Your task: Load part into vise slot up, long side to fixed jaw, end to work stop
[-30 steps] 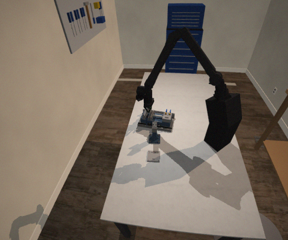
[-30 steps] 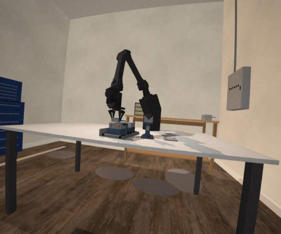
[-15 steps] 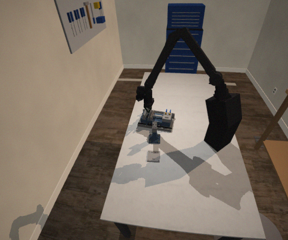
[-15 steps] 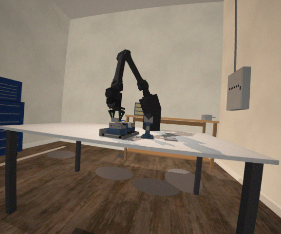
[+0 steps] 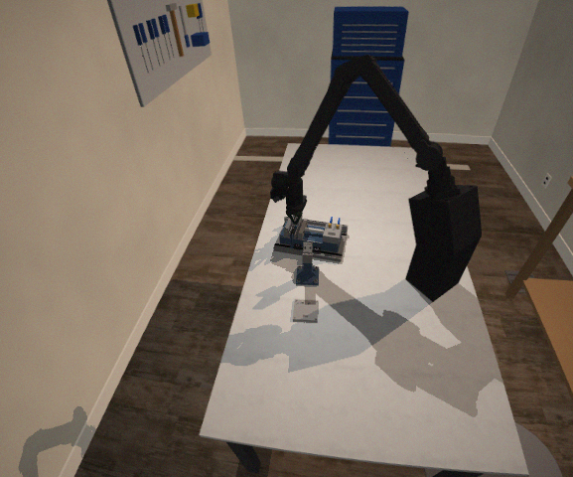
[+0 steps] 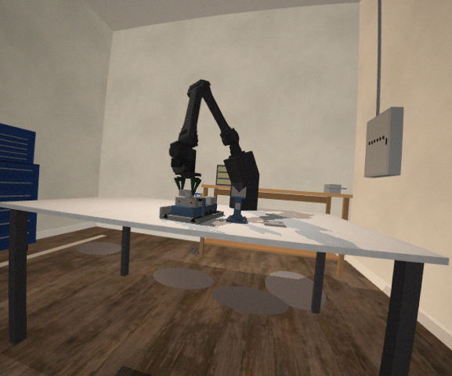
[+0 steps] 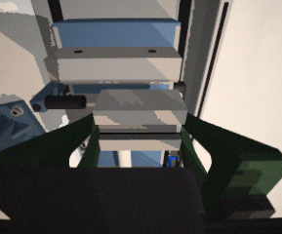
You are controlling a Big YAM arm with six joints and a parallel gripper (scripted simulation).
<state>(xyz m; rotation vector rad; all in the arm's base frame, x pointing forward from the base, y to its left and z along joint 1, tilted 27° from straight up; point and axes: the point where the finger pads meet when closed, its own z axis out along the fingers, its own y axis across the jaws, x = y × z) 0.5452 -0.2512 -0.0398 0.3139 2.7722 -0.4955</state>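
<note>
The moving jaw lies 4 cm below my hand, 3 cm to the left of it and 2 cm behind it. From my hand the other things lie so: fixed jaw: 4 cm below, 4 cm ahead, 1 cm to the left; then work stop rod: 6 cm to the left, 3 cm below, 2 cm ahead; then part: right at my hand.
</note>
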